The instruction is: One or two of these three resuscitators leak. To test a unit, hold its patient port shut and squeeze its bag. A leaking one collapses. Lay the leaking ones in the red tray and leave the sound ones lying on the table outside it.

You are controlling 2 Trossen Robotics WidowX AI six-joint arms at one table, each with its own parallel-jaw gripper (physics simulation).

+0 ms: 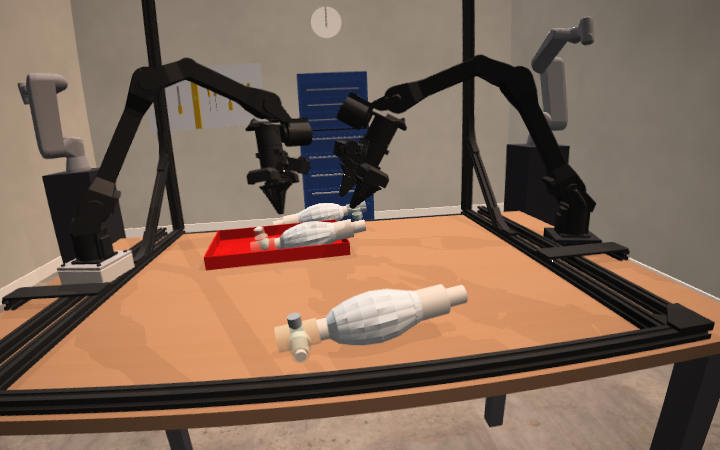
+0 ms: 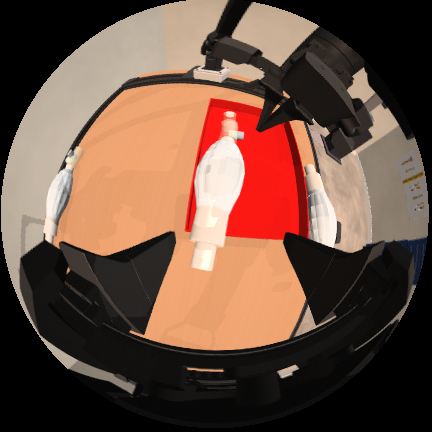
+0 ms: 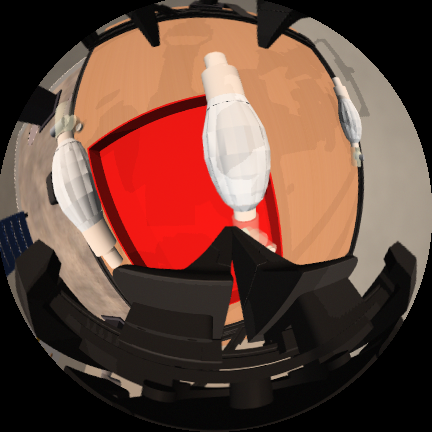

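Pixels of known places: left gripper, between the fingertips: (image 1: 345, 201) (image 2: 231, 238) (image 3: 217, 40); right gripper, between the fingertips: (image 1: 281, 214) (image 2: 257, 129) (image 3: 229, 231); left arm's base, origin of its link: (image 1: 571, 233); right arm's base, origin of its link: (image 1: 95, 258) (image 2: 212, 67).
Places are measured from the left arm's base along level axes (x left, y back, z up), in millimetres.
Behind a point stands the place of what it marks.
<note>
One white resuscitator (image 1: 310, 234) @(x 124, y -582, z 26 mm) (image 2: 219, 177) @(x 91, y -573, z 44 mm) (image 3: 236, 150) @(x 86, y -603, z 41 mm) lies in the red tray (image 1: 228, 261) @(x 205, y -743, z -13 mm) (image 2: 265, 200) @(x 5, y -616, z -26 mm) (image 3: 150, 190) @(x -2, y -647, z -26 mm), along its near side, its plain end sticking out over the tray's wall. A second resuscitator (image 1: 321, 212) @(x -87, y -621, z 24 mm) (image 2: 322, 215) @(x -91, y -629, z 31 mm) (image 3: 76, 180) @(x -86, y -630, z 28 mm) lies behind the tray, outside it. A third resuscitator (image 1: 374, 316) @(x 460, y -385, z 23 mm) (image 2: 60, 195) @(x 398, y -398, z 16 mm) (image 3: 350, 117) @(x 403, y -401, z 22 mm) lies near the front of the table. My left gripper (image 1: 350, 198) @(x 54, y -516, z 84 mm) (image 2: 231, 238) @(x 54, y -516, z 84 mm) is open and empty above the tray's right end. My right gripper (image 1: 280, 211) @(x 81, y -666, z 60 mm) (image 3: 229, 231) @(x 81, y -666, z 60 mm) is shut on nothing above the tray's middle.
The two grippers hang close to each other above the tray. Black frame rails (image 1: 371, 383) @(x 535, y -377, z -20 mm) edge the table (image 1: 212, 339) @(x 469, y -620, z -28 mm), with an upright post (image 1: 468, 106) @(x -265, y -223, z 294 mm) at the back right. A blue cabinet (image 1: 331, 116) stands behind.
</note>
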